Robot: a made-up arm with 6 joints. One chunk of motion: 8 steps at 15 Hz.
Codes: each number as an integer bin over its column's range. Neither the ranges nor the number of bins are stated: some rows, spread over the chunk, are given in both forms.
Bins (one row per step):
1: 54 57 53 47 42 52
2: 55 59 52 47 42 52
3: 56 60 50 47 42 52
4: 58 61 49 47 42 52
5: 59 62 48 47 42 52
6: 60 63 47 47 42 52
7: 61 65 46 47 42 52
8: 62 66 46 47 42 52
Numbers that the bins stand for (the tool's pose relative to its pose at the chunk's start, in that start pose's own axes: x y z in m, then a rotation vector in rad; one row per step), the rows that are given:
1: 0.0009 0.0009 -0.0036 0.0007 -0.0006 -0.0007
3: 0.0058 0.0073 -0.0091 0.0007 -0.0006 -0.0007
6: 0.0155 0.0136 -0.0145 0.0007 -0.0006 -0.0007
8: 0.0203 0.0200 -0.0164 0.0007 -0.0006 -0.0007
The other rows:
2: 0.0033 0.0052 -0.0055 0.0007 -0.0006 -0.0007
4: 0.0106 0.0094 -0.0109 0.0007 -0.0006 -0.0007
5: 0.0130 0.0115 -0.0127 0.0007 -0.0006 -0.0007
7: 0.0179 0.0179 -0.0164 0.0007 -0.0006 -0.0007

